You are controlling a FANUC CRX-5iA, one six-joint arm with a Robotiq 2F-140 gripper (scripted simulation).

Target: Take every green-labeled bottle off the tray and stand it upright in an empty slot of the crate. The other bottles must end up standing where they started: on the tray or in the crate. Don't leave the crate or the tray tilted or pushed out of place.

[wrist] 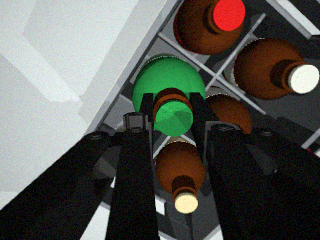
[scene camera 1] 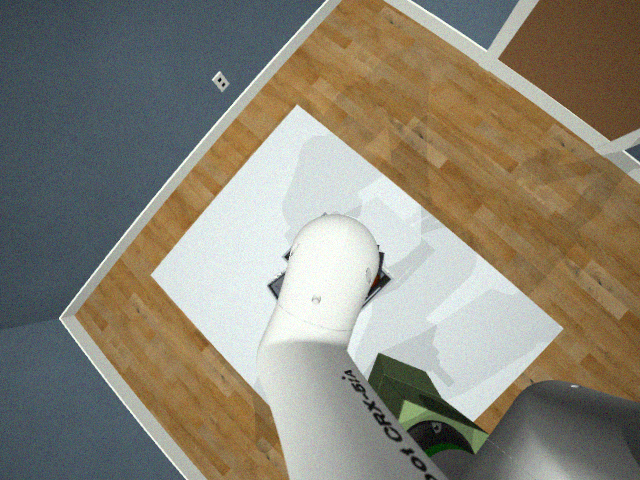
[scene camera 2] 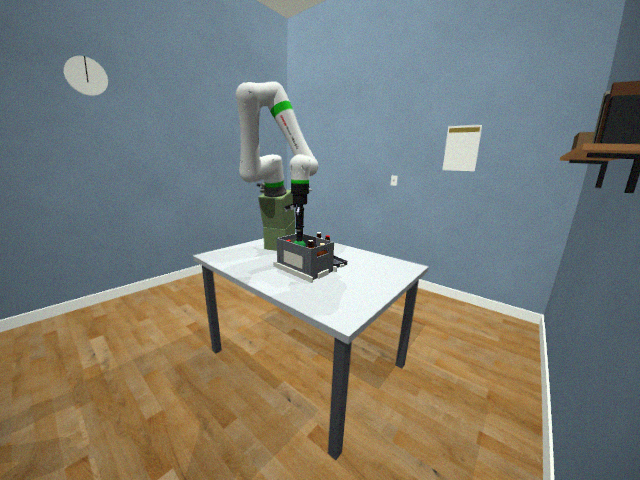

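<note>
My gripper is there in the pictures, and so is a crate. I can see a green-labeled bottle in them too.
</note>
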